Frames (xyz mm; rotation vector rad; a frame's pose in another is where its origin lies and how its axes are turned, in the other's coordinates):
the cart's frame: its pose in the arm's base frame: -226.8 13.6 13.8 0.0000 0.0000 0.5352
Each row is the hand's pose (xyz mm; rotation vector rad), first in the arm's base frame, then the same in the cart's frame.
Working: the arm's base frame: its pose in the cart's frame: 188.1 -127.4 -13.8 0.0000 0.0000 -0.5352

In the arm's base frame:
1: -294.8 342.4 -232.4 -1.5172 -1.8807 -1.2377
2: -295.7 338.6 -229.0 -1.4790 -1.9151 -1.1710
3: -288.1 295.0 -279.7 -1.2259 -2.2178 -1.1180
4: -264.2 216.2 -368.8 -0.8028 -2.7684 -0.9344
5: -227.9 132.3 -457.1 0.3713 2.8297 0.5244
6: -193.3 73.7 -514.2 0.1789 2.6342 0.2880
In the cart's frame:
1: 109.2 317.5 -246.2 -2.1030 -1.5152 -1.4472
2: 106.5 314.7 -242.8 -2.0655 -1.5559 -1.3821
3: 90.8 273.3 -293.5 -1.8845 -1.9335 -1.2956
4: 71.2 193.3 -382.6 1.5323 2.5002 0.9622
5: 59.6 102.7 -470.9 1.0797 2.5676 0.4034
6: 59.5 34.6 -528.0 0.8604 2.4684 0.1028

